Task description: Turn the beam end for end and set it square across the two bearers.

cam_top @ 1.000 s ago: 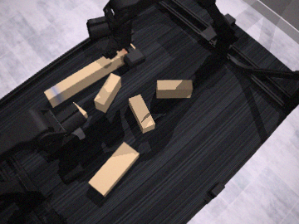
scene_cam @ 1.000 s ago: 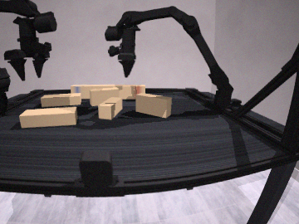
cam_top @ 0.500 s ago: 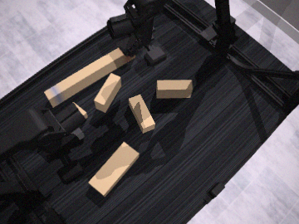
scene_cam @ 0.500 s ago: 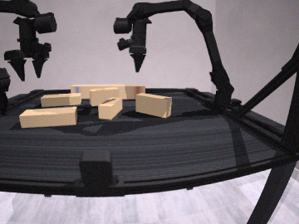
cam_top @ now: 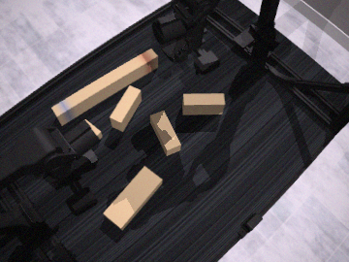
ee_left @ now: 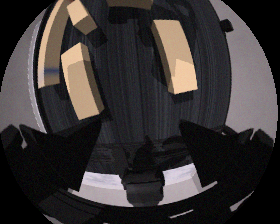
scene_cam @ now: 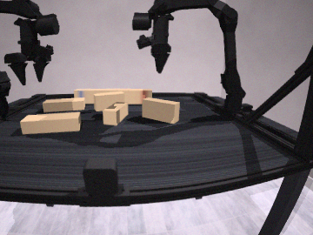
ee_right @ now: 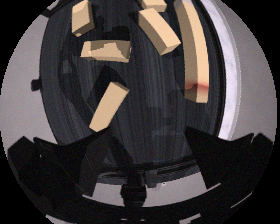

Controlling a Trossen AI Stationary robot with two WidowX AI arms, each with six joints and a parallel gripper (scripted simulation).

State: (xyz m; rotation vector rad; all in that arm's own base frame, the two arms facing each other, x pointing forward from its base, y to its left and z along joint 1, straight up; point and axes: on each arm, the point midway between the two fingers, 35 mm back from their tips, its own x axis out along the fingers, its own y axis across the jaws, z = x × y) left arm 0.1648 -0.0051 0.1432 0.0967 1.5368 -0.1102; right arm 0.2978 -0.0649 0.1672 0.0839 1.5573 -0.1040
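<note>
My left gripper is now 23 cm short of the beam, 27 cm to the left of it and 13 cm above it.
</note>
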